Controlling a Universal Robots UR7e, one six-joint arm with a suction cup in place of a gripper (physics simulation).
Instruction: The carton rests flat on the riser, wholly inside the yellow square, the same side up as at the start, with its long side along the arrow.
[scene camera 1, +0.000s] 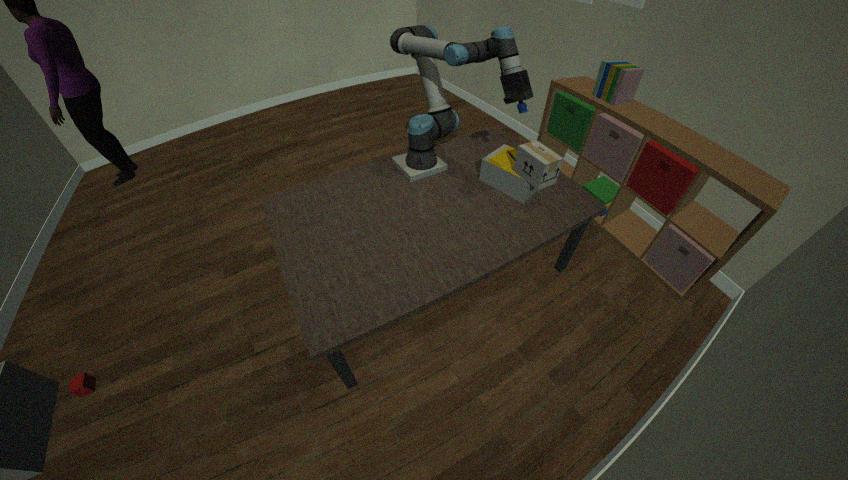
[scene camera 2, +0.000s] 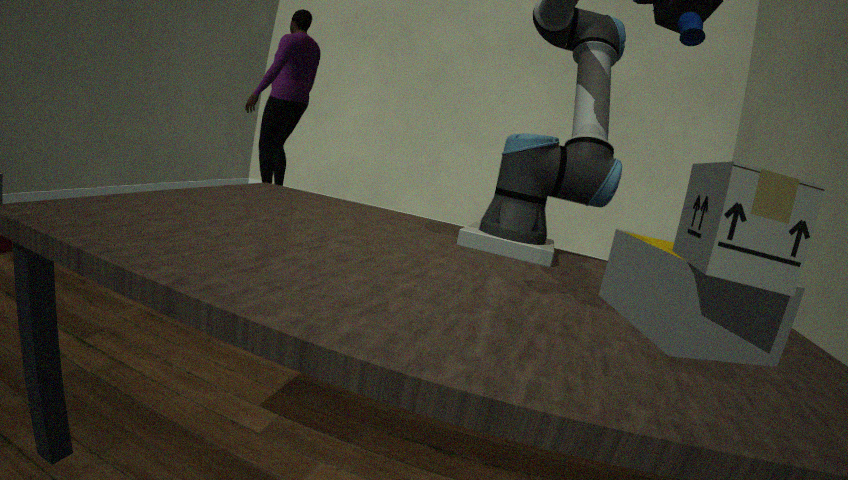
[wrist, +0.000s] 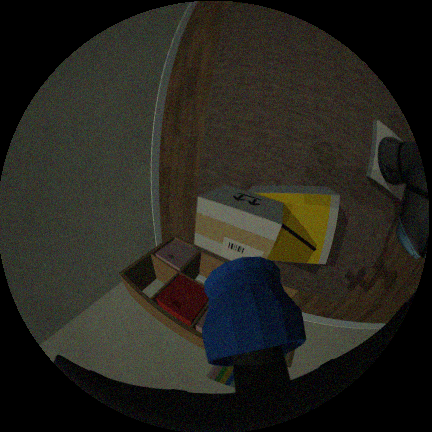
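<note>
The carton (scene camera 1: 535, 167) (scene camera 2: 755, 240) (wrist: 237, 225), pale with brown tape and black arrows pointing up, stands on the grey riser (scene camera 1: 505, 182) (scene camera 2: 642, 288) (wrist: 328, 230). It covers part of the yellow square (scene camera 1: 504, 159) (scene camera 2: 649, 241) (wrist: 306, 212) and reaches past it, over the riser's edge on the shelf side. The black arrow (wrist: 300, 238) on the yellow is partly hidden under the carton; the carton's long side looks turned from it. My gripper (scene camera 1: 522, 107) (scene camera 2: 691, 35) (wrist: 254, 310), a blue suction cup, is open and empty, high above the carton with a wide gap.
The riser stands near the end of the brown table (scene camera 1: 410, 237) (scene camera 2: 357, 297). A wooden shelf unit (scene camera 1: 702, 139) with coloured bins is beyond that end. The arm's base plate (scene camera 1: 419, 168) (scene camera 2: 505, 243) is beside the riser. A person (scene camera 1: 65, 71) (scene camera 2: 291, 77) stands beyond the table.
</note>
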